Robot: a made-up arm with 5 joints.
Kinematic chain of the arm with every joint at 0, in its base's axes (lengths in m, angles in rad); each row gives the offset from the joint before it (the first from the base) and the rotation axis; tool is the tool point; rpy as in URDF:
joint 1: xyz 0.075 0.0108 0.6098 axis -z
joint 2: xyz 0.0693 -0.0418 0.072 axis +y
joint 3: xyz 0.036 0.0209 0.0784 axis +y
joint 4: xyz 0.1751 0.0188 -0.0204 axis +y
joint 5: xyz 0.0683 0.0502 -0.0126 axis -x
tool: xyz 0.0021 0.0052 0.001 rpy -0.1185 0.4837 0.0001
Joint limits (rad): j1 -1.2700..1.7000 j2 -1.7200..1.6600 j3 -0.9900..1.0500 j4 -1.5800..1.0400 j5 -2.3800..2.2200
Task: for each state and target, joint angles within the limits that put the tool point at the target. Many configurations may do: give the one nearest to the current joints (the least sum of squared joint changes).
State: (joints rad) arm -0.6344 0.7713 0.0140 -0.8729 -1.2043
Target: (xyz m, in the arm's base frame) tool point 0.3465 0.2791 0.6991
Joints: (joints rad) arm -0.6505 0.6318 -0.4494 -0.6802 -1.1941
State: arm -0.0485 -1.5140 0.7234 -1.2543 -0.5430
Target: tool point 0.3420 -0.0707 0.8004
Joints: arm 0.4841 -0.6911 0.6529 -0.8519 -0.5158
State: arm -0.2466 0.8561 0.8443 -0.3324 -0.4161
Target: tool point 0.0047 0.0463 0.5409
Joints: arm -0.2620 1.3618 1.0500 0.3022 -0.4015
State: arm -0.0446 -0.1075 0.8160 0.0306 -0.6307
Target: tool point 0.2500 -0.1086 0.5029
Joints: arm 0.8451 0.4091 0.7468 0.0060 -0.6433
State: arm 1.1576 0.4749 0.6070 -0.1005 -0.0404
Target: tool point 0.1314 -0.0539 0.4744
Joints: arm 1.5232 0.8426 0.9490 -0.0049 -0.0407
